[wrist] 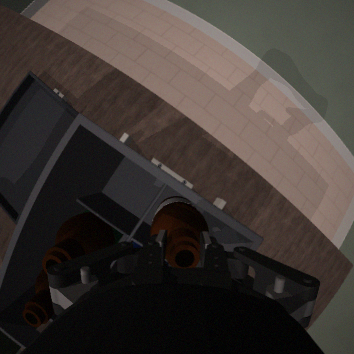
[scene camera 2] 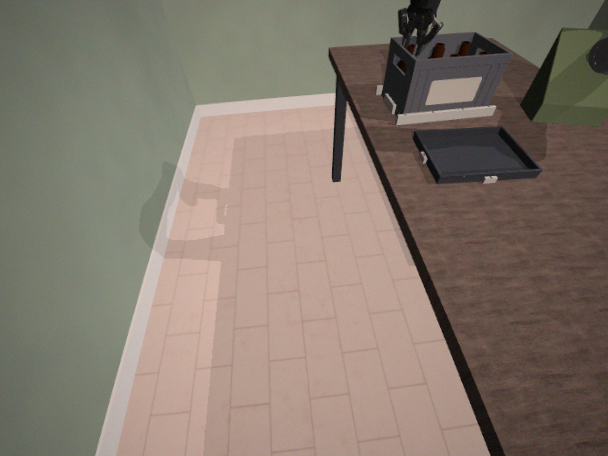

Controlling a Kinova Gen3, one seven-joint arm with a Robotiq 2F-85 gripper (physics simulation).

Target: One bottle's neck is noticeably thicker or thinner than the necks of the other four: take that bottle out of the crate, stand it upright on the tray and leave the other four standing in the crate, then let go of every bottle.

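Frame: origin at the arm's base, x ahead, y left, z up, level; millimetres.
Seen in the pictures: gripper, fingertip midpoint: [wrist: 182,239]; arm's base, origin of the base link: [scene camera 2: 606,55].
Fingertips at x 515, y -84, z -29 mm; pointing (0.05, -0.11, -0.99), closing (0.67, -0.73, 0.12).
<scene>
Pixels of each thing's top centre, then the offset from my fingertips to it. "spot": a spot on its surface instead.
- grey crate, middle of its top: [wrist: 87,304] [scene camera 2: 448,44] dx -98, dy +27, dz +34 mm
- brown bottle, middle of its top: [wrist: 185,258] dx -6, dy -6, dz +22 mm
- neck, surface spot: [wrist: 35,314] spot: dx -181, dy +55, dz +22 mm
- dark tray, surface spot: [wrist: 32,132] spot: dx -94, dy +313, dz -136 mm
My gripper [scene camera 2: 412,49] [wrist: 182,239] is inside the left end of the grey crate [scene camera 2: 419,86] [wrist: 130,151], its fingers pointing down. Its two pads sit against both sides of the neck of a brown bottle [wrist: 177,221], which stands in the crate's end compartment. More brown bottles are in the crate: in the wrist view one [wrist: 86,230] leans into sight at the left and another neck [wrist: 35,314] shows below it; scene camera 2 shows necks [scene camera 2: 439,50] [scene camera 2: 465,48] above the rim. The dark tray [scene camera 2: 475,152] [wrist: 32,132] holds no bottle. Other bottles are partly hidden.
White strips [scene camera 2: 445,115] lie along the crate's base. Small white blocks [scene camera 2: 490,180] touch the tray's edge. A green block [scene camera 2: 567,82] stands right of the crate, with a dark round part [scene camera 2: 601,56] before it. The table's edge runs close beside the crate and tray.
</scene>
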